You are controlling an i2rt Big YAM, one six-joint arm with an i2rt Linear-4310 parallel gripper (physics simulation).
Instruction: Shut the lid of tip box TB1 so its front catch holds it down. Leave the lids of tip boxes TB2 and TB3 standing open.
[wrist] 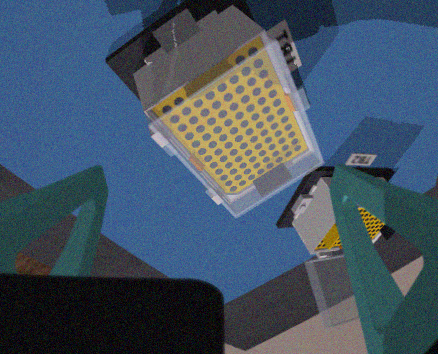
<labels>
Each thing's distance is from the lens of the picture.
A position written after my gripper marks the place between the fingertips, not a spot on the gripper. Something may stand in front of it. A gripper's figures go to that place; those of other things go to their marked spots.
my gripper [218, 177]: 0.13 m
clear lid [240, 126]: 0.20 m
tip box [309, 211]: 0.42 m
The marked spots on the clear lid and the tip box are 0.24 m apart.
</labels>
